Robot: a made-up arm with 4 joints.
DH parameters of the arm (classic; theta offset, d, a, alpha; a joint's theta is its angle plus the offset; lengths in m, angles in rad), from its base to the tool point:
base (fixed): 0 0.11 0 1.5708
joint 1: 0 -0.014 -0.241 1.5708
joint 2: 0 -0.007 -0.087 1.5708
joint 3: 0 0.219 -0.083 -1.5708
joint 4: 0.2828 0 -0.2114 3.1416
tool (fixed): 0.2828 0.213 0 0
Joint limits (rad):
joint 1: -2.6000..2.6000
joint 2: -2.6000..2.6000
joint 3: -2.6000..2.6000
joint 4: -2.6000..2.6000
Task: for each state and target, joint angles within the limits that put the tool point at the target. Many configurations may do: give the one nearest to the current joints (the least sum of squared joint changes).
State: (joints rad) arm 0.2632 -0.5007 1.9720 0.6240
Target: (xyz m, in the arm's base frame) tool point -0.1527 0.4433 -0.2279
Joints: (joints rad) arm 0.9468 -0.6792 2.5478 0.8556
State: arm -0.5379 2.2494 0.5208 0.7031
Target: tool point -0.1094 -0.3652 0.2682
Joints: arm 0.4248 2.5458 0.9185 1.3656
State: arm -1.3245 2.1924 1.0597 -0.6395
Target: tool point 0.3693 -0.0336 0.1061
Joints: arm -1.6618 2.3040 0.8883 -0.4258
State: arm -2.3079 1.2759 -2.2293 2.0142
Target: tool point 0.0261 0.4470 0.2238
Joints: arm -2.3866 1.0613 -2.2956 2.2671
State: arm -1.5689 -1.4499 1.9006 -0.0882
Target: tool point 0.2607 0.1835 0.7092
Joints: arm -1.7457 -1.5588 1.7956 0.7131
